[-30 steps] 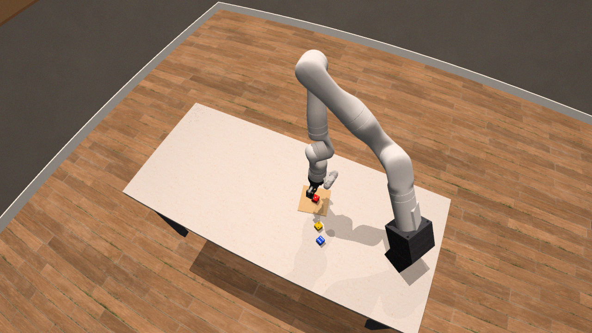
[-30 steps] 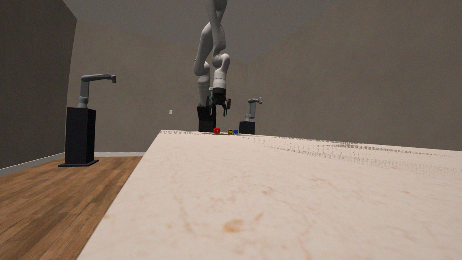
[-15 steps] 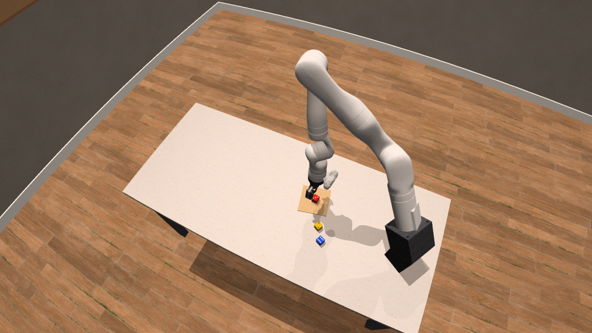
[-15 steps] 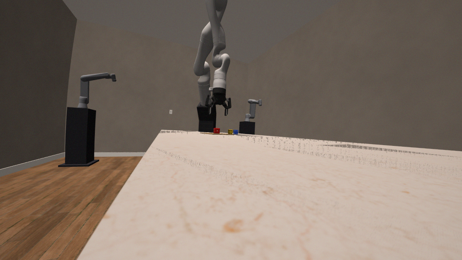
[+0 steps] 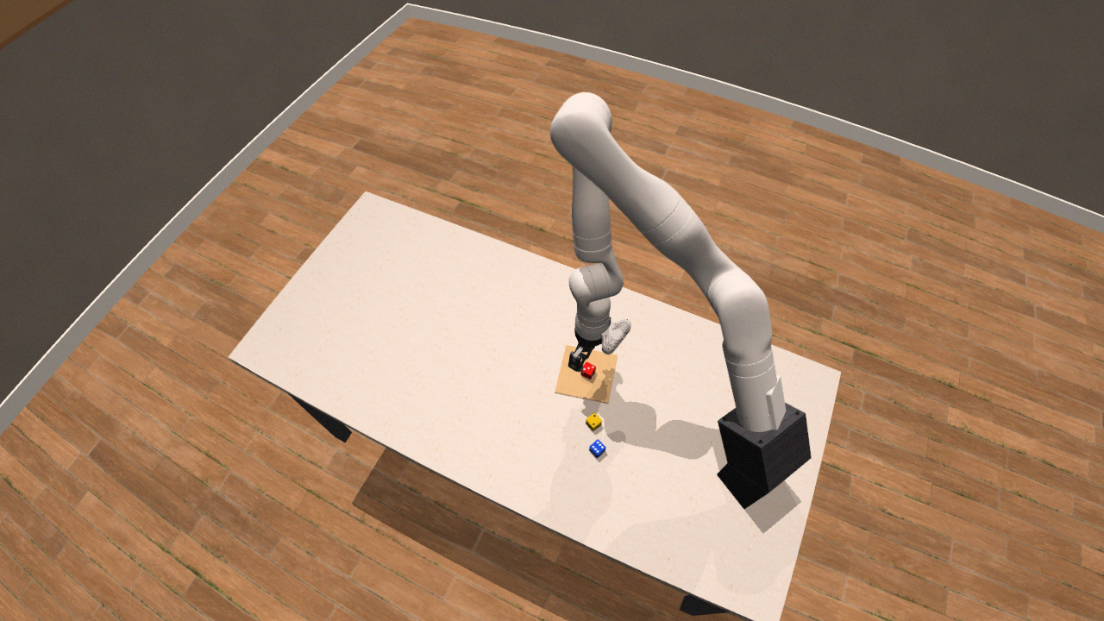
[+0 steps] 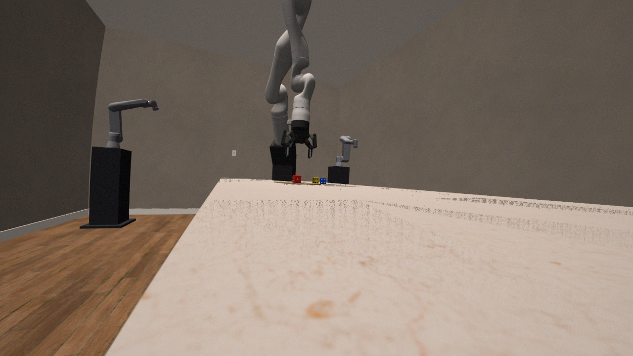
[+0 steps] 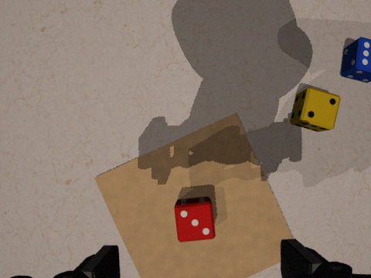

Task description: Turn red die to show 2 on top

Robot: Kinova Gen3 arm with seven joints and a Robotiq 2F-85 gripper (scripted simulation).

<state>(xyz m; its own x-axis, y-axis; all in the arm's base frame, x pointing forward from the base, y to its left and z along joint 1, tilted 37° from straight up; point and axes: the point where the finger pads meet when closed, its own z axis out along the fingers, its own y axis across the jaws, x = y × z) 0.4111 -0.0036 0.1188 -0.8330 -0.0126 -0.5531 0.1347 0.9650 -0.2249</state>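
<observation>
My gripper is now 100 mm above the red die. From my hand the other things lie so: blue die (110 mm behind, 180 mm to the left, 100 mm below); then yellow die (70 mm behind, 120 mm to the left, 100 mm below); then tan mat (110 mm below).
</observation>
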